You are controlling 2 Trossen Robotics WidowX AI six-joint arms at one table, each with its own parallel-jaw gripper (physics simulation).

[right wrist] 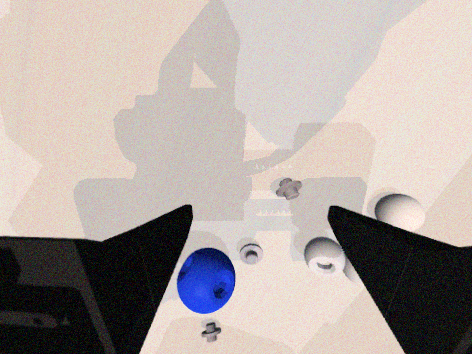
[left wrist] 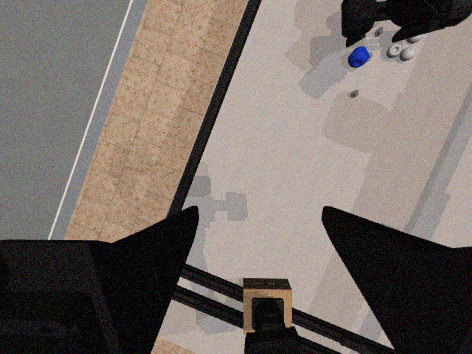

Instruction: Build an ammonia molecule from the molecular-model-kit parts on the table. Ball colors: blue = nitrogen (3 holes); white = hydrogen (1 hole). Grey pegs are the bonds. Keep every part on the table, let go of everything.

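Note:
The blue ball (left wrist: 358,57) (right wrist: 206,281) lies on the table, holes showing. One grey peg (right wrist: 251,253) is seen end-on just right of it, a small gap between. A second peg (left wrist: 354,94) (right wrist: 211,331) lies below the ball in both views, a third peg (left wrist: 378,32) (right wrist: 289,188) above and to the right. A white ball (left wrist: 395,50) (right wrist: 325,256) shows its hole; another (left wrist: 407,54) (right wrist: 352,270) is mostly behind the right finger; the last (left wrist: 414,39) (right wrist: 400,212) is further up. My right gripper (right wrist: 259,211) is open and empty above the parts. My left gripper (left wrist: 259,212) is open, away from them.
A dark table edge (left wrist: 215,107) runs along the left of the left wrist view, with a tan tiled strip (left wrist: 145,115) beyond. Dark rails (left wrist: 215,282) and a wood-coloured bracket (left wrist: 287,310) show between the left fingers. Arm shadows cross the table.

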